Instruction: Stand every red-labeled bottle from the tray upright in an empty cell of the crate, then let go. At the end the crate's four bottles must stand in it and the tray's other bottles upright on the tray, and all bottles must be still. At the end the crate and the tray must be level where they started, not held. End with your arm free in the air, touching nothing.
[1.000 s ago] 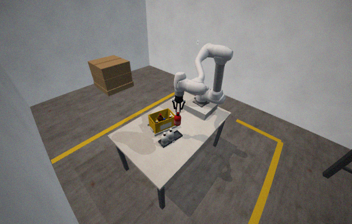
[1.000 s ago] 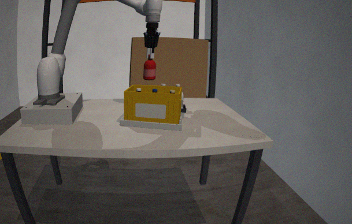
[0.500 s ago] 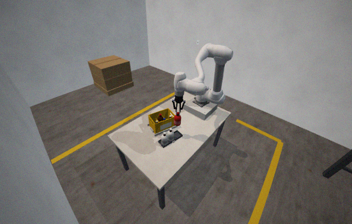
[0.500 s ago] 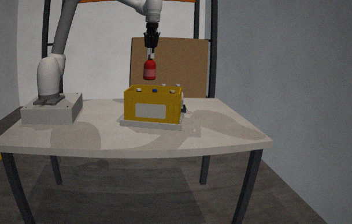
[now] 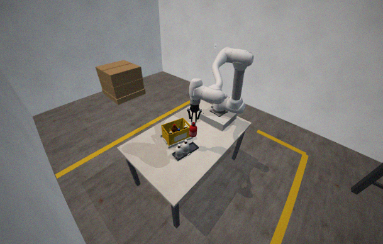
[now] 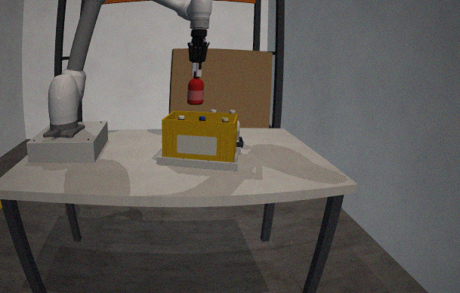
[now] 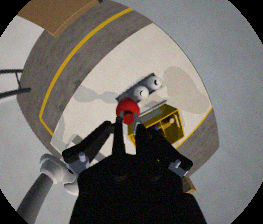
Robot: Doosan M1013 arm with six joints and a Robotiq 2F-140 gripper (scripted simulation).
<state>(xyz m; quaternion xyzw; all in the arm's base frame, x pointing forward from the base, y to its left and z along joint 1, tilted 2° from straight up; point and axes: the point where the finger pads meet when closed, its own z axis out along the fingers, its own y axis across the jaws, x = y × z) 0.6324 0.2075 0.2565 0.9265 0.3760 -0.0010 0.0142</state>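
My gripper is now 90 mm above the red-labeled bottle. Round my hand: crate: 40 mm ahead, 230 mm to the right, 270 mm below.
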